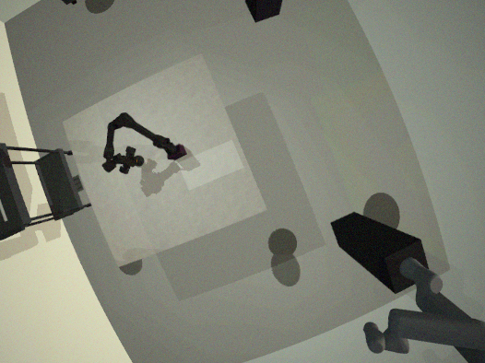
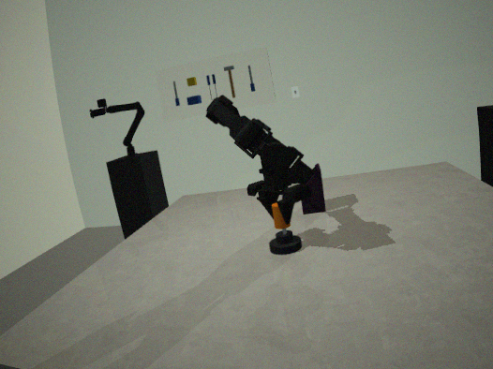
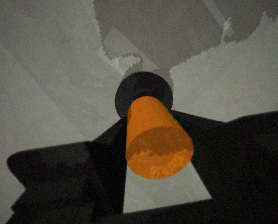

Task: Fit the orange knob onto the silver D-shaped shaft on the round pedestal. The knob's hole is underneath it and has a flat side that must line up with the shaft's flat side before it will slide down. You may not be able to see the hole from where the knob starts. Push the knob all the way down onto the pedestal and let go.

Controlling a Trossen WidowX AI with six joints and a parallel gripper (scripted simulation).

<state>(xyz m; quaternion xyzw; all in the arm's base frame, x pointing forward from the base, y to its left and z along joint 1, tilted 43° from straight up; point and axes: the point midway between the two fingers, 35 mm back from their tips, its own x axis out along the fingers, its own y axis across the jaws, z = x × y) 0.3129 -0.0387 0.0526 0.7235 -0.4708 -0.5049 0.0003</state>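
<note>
The orange knob is 3 cm above my gripper tip. Also, from my gripper tip: round pedestal 4 cm below.
</note>
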